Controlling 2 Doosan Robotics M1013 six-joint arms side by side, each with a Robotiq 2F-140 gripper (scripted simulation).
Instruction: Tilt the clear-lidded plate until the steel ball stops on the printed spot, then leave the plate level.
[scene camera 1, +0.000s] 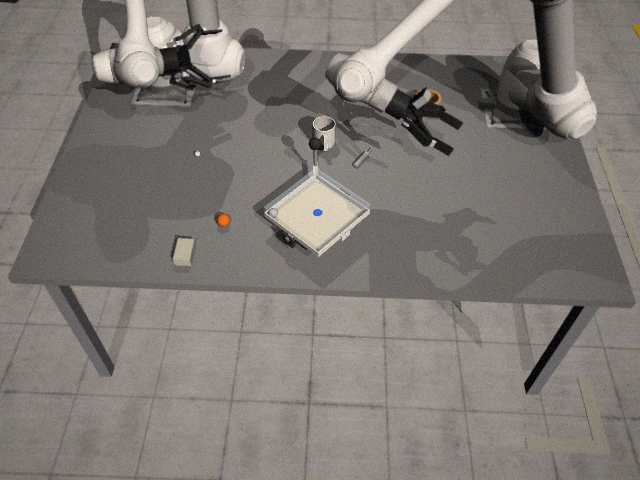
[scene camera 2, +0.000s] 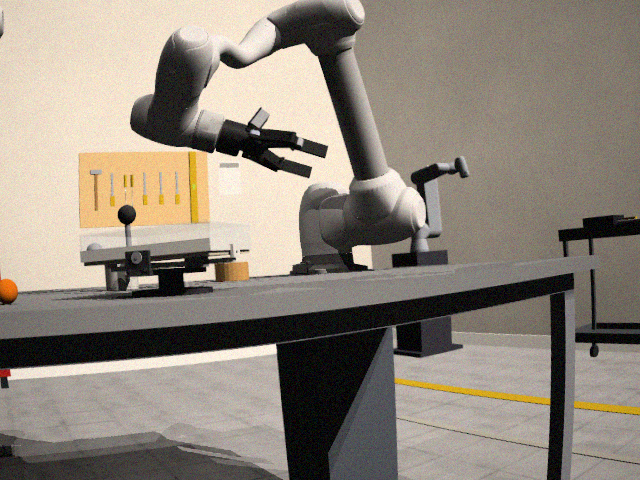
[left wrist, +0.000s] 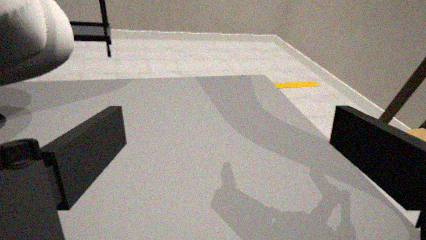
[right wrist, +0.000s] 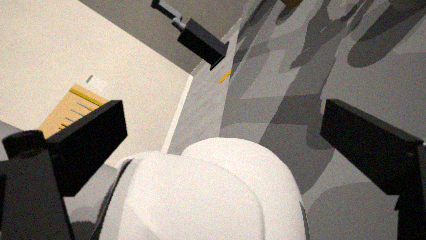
Note:
In view: the left gripper (scene camera 2: 318, 162) and the right gripper (right wrist: 224, 117).
The left gripper is seen too in scene camera 1 (scene camera 1: 456, 138) and in the left wrist view (left wrist: 227, 125).

